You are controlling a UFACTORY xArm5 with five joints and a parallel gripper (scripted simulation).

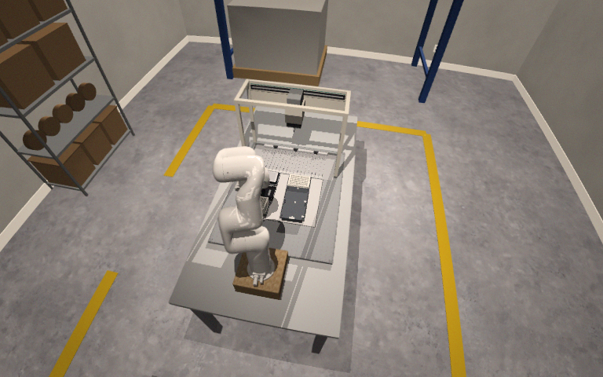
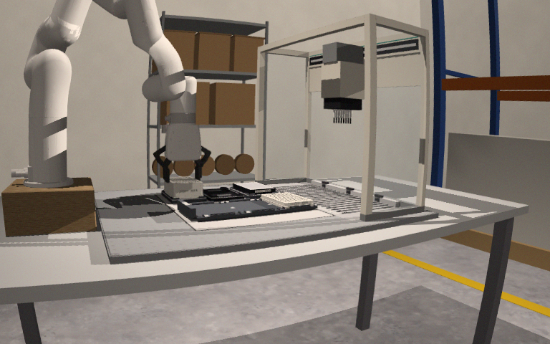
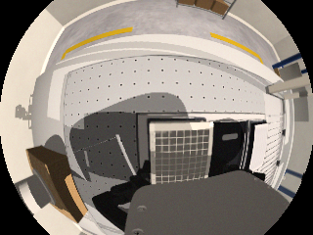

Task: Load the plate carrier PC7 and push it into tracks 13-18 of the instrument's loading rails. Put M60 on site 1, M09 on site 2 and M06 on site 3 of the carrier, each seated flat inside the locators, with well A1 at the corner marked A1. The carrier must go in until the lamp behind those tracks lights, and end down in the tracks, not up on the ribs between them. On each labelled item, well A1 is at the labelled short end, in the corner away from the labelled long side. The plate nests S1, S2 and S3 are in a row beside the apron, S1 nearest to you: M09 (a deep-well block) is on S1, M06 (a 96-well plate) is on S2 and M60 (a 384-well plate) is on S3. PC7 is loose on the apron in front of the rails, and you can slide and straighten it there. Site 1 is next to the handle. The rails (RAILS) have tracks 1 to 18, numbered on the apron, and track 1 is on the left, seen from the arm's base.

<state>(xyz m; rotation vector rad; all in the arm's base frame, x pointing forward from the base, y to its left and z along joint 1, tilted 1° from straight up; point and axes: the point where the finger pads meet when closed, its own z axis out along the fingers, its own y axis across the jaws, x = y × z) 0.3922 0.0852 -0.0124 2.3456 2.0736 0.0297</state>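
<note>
The dark nest S1 is 5 cm below my hand. The rest, counted from my hand: plate nest S2 (11 cm ahead, 2 cm to the right, 5 cm below); then 96-well plate M06 (20 cm ahead, 23 cm to the right, 4 cm below); then carrier PC7 (9 cm ahead, 22 cm to the right, 4 cm below).
</note>
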